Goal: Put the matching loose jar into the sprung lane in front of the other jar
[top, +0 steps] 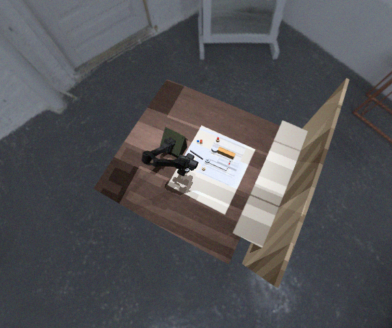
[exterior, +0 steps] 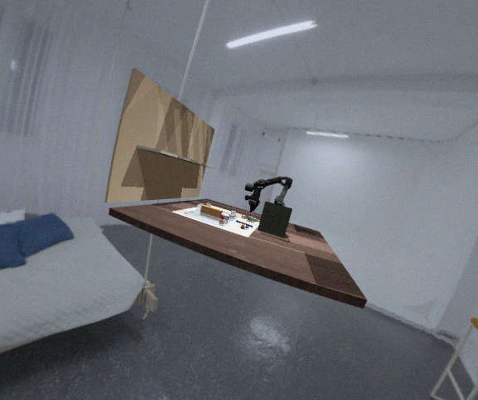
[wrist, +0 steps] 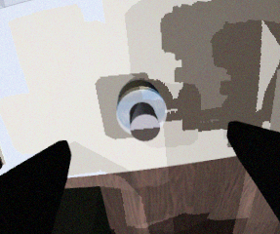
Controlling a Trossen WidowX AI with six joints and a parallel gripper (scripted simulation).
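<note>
The thin black stick lies 1 cm behind my gripper tip, 16 cm to the left of it and 8 cm below it. Also, from my gripper tip: white lane fixture 24 cm ahead, 21 cm to the left, 6 cm below; white shelf 61 cm ahead, 20 cm to the left, 28 cm above.
</note>
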